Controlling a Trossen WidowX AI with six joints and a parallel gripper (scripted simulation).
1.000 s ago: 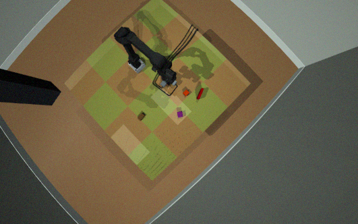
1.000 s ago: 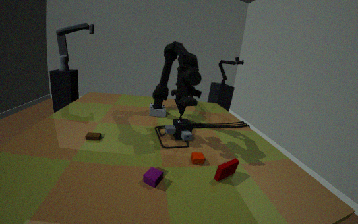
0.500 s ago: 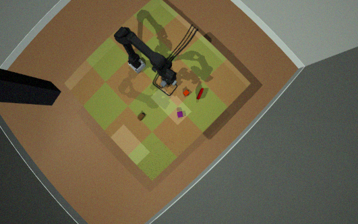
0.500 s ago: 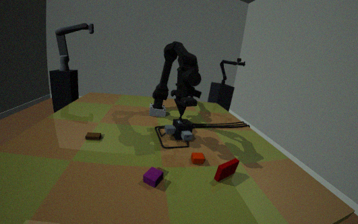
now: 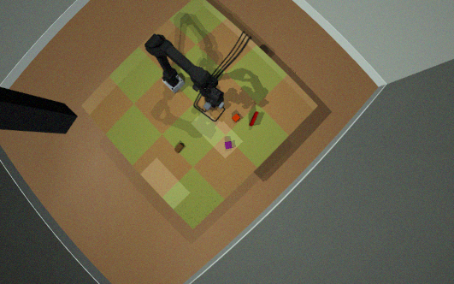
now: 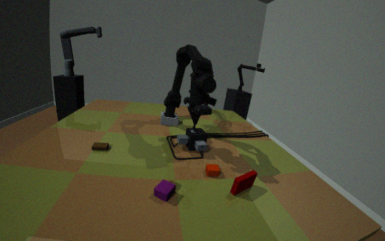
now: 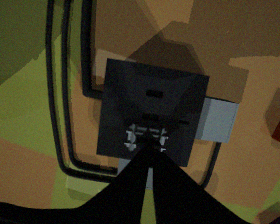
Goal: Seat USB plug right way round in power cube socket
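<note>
My gripper tip is 2 cm above the metal USB plug. The rest, counted from my gripper tip: purple block (28 cm ahead, 17 cm to the right, 10 cm below); then orange block (20 cm ahead, 10 cm below, 2 cm to the left); then red block (30 cm ahead, 8 cm to the left, 8 cm below).
</note>
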